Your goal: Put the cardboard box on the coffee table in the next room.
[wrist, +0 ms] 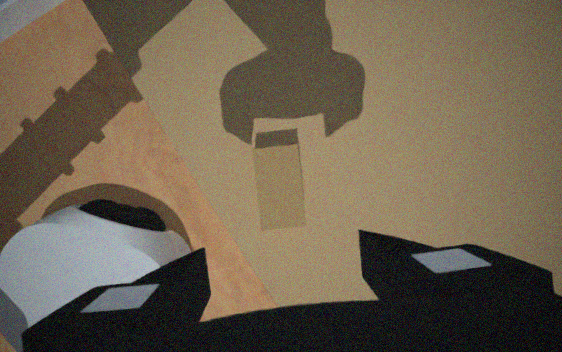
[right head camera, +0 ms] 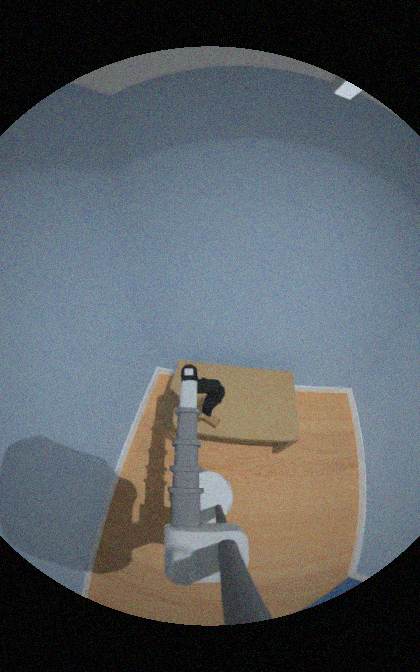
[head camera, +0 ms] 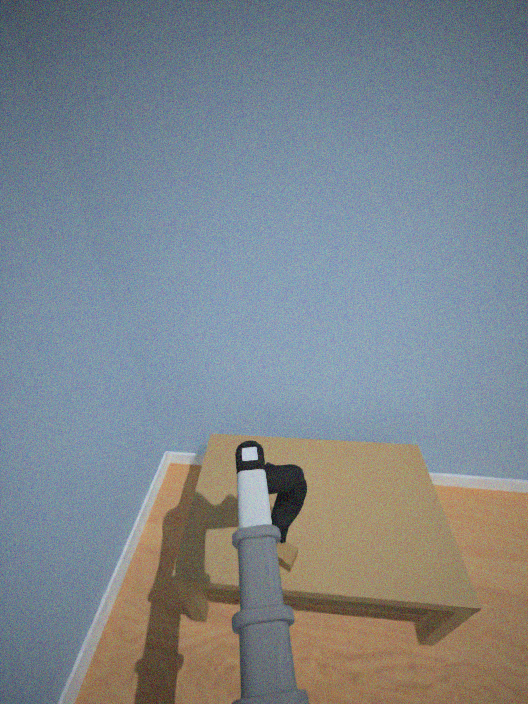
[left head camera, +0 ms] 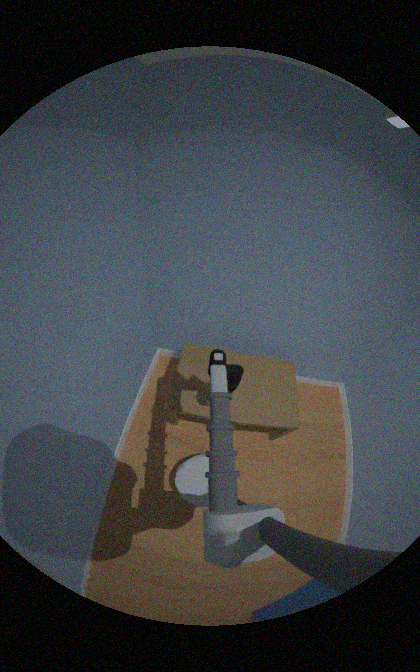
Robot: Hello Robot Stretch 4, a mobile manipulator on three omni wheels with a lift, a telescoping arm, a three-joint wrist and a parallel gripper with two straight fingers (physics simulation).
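Places are measured from the robot's base along level axes (x back, y right, z up), in metres.
Pixels of known places: gripper, fingertip midpoint: point(wrist: 284, 262).
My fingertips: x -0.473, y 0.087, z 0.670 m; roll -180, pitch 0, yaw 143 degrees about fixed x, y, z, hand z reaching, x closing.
Behind a point stands the place of what it marks.
The cardboard box point(head camera: 288, 556) @(z 0.482, x -0.466, y 0.092 m) point(right head camera: 210, 420) point(wrist: 281, 187) @(z 0.483, x -0.493, y 0.075 m) is small and tan. It lies on the tan coffee table point(head camera: 369, 511) @(z 0.423, x -0.593, y 0.406 m) point(left head camera: 270, 390) point(right head camera: 260, 405) point(wrist: 450, 150) @(z 0.423, x -0.687, y 0.197 m), near its front edge and left of its middle. My gripper point(head camera: 283, 539) point(right head camera: 208, 413) point(wrist: 284, 262) @(z 0.670, x -0.474, y 0.087 m) is open. Its two black fingers stand wide apart in the wrist view, above the table and apart from the box. The box shows beyond the fingertips there, with the gripper's shadow on the table behind it. In the head view the arm hides part of the box, and I cannot make the box out in the left head view.
A blue wall point(head camera: 255, 227) @(z 1.274, x -1.094, y 0.076 m) stands behind and left of the table, with a white baseboard along the wood floor. My round white base point(left head camera: 192, 475) point(right head camera: 217, 492) point(wrist: 75, 260) @(z 0.187, x -0.072, y -0.076 m) is in front of the table. A blue patch point(left head camera: 300, 597) point(right head camera: 335, 592) shows at the lower right.
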